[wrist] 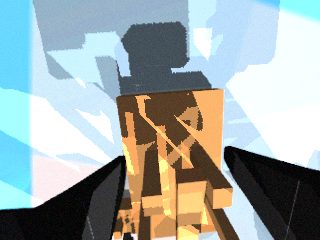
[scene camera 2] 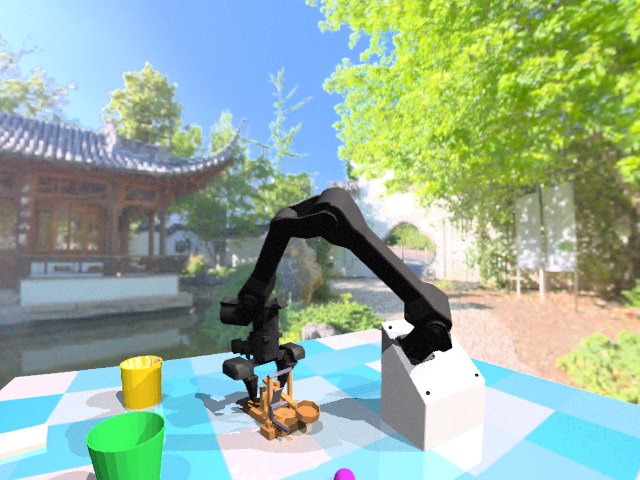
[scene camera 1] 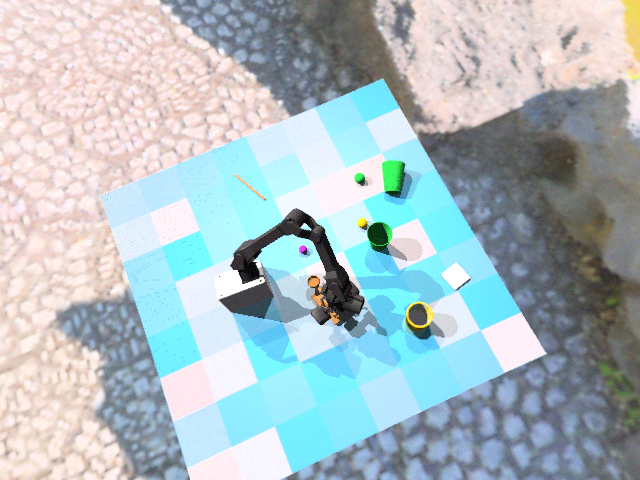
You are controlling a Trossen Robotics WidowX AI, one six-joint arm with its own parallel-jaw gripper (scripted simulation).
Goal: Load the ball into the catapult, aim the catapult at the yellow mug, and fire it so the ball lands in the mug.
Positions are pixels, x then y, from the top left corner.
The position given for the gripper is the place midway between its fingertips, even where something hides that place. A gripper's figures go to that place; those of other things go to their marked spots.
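A yellow mug (scene camera 2: 141,378) sits 0.77 m from the lens, while the gripper (scene camera 2: 267,396) is 0.71 m from the lens. A wooden catapult (scene camera 2: 280,415) stands 0.68 m from the lens, and the marked spots on the catapult and the mug are 0.32 m apart.
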